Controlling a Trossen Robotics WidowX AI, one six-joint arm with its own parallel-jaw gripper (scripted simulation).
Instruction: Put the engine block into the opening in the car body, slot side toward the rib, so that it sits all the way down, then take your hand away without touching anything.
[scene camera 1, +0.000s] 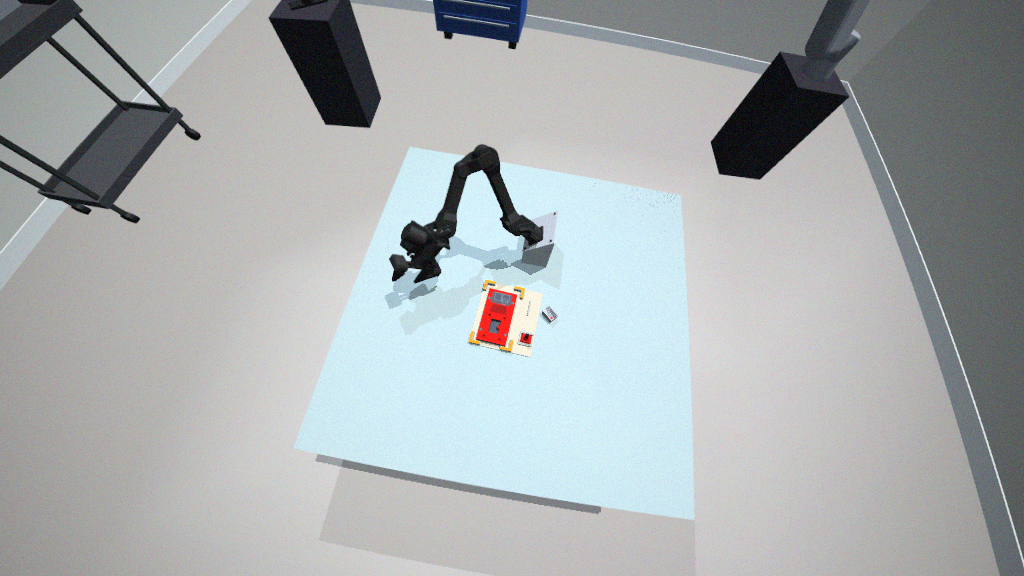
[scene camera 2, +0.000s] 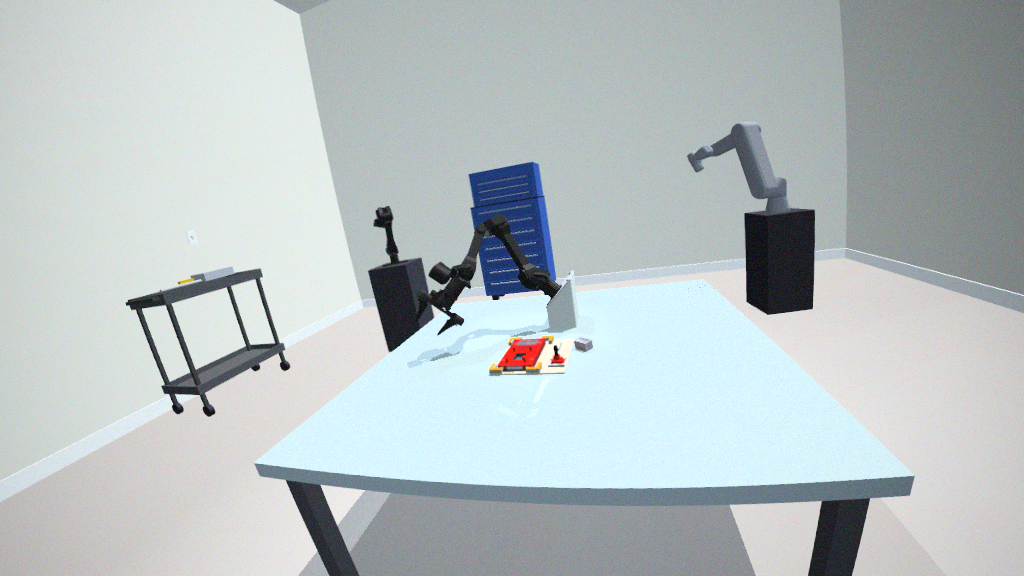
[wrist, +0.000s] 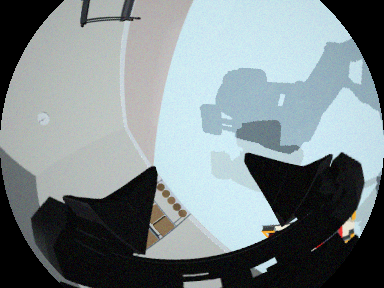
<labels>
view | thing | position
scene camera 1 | my gripper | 403, 281
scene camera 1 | red car body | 497, 315
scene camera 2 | my gripper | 426, 328
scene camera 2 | red car body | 524, 353
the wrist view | my gripper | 202, 164
</labels>
